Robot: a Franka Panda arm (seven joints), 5 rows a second.
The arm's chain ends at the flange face. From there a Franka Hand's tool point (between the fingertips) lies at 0.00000 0.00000 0.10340 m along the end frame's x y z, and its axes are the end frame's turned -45 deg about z.
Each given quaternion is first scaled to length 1.
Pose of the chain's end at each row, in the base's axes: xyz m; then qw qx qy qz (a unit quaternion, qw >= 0):
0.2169 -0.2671 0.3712 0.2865 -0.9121 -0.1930 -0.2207
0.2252 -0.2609 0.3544 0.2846 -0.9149 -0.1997 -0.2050
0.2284 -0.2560 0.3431 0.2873 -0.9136 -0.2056 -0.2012
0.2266 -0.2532 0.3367 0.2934 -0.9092 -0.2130 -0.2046
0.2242 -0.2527 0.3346 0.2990 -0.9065 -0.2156 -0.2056
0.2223 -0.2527 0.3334 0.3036 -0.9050 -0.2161 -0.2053
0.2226 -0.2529 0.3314 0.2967 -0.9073 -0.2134 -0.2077
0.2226 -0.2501 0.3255 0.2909 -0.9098 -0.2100 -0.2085
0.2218 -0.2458 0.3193 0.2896 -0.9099 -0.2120 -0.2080
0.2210 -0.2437 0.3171 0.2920 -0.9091 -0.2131 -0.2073
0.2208 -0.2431 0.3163 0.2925 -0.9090 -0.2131 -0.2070
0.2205 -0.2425 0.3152 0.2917 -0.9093 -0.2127 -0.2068
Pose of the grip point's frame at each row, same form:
0.2471 -0.2042 0.2948 0.1802 -0.7688 -0.5274 -0.3135
0.2522 -0.1986 0.2764 0.1845 -0.7689 -0.5346 -0.2983
0.2542 -0.1932 0.2651 0.1884 -0.7654 -0.5396 -0.2958
0.2521 -0.1890 0.2598 0.1928 -0.7585 -0.5447 -0.3013
0.2494 -0.1875 0.2584 0.1976 -0.7550 -0.5461 -0.3044
0.2472 -0.1867 0.2578 0.2019 -0.7534 -0.5460 -0.3058
0.2485 -0.1881 0.2551 0.1946 -0.7566 -0.5444 -0.3054
0.2492 -0.1863 0.2486 0.1890 -0.7602 -0.5422 -0.3040
0.2482 -0.1822 0.2422 0.1880 -0.7595 -0.5441 -0.3030
0.2471 -0.1797 0.2402 0.1904 -0.7583 -0.5447 -0.3032
0.2468 -0.1790 0.2395 0.1910 -0.7582 -0.5447 -0.3032
0.2466 -0.1785 0.2382 0.1904 -0.7587 -0.5445 -0.3027

